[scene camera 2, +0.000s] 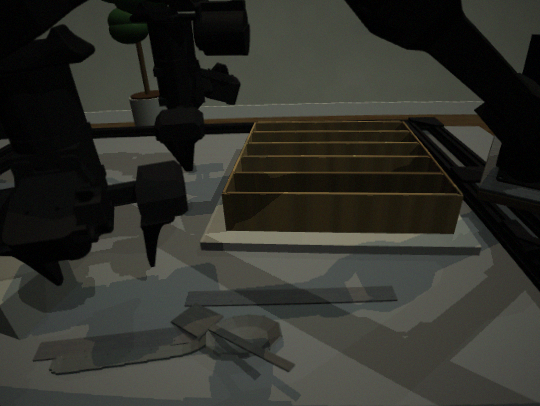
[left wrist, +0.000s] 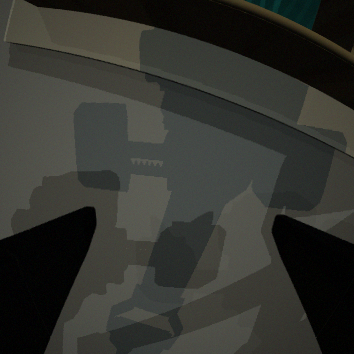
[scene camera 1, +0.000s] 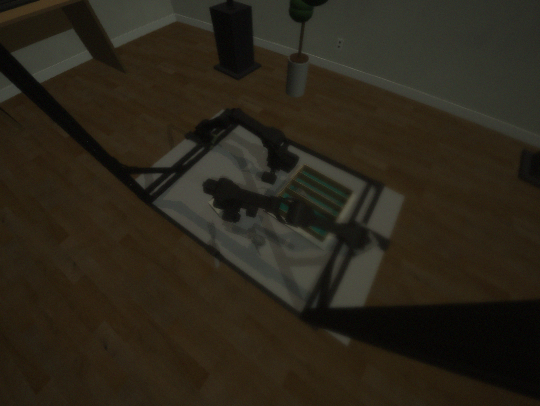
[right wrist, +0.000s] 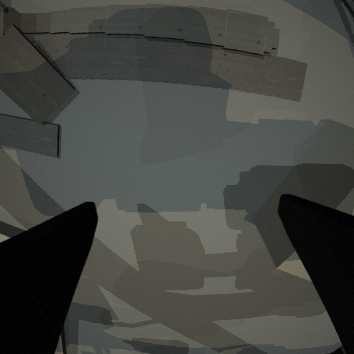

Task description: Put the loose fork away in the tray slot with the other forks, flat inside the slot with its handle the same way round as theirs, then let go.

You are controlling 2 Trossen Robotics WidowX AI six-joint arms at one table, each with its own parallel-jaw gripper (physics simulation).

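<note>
Several flat grey pieces lie on the table in dim light: a stepped strip (scene camera 2: 130,356) (right wrist: 150,22), a square plate (scene camera 2: 197,320) (right wrist: 35,75), a straight strip (scene camera 2: 290,296) (right wrist: 30,135) and a rounded bowl shape (scene camera 2: 250,330). I cannot tell which belongs to the loose fork. The slotted tray (scene camera 1: 328,178) (scene camera 2: 340,212) (left wrist: 225,30) has teal slot floors; its forks cannot be made out. My left gripper (scene camera 1: 269,177) (scene camera 2: 189,165) (left wrist: 186,220) is open, beside the tray. My right gripper (scene camera 1: 241,212) (scene camera 2: 106,274) (right wrist: 189,207) is open and empty, above the table near the pieces.
A pale board (scene camera 2: 340,240) (left wrist: 90,37) lies under the tray. A blocky object (scene camera 2: 15,300) stands at the left edge of scene camera 2, near the right gripper. Dark frame rails run around the table. The right arm crosses over part of the tray in scene camera 1.
</note>
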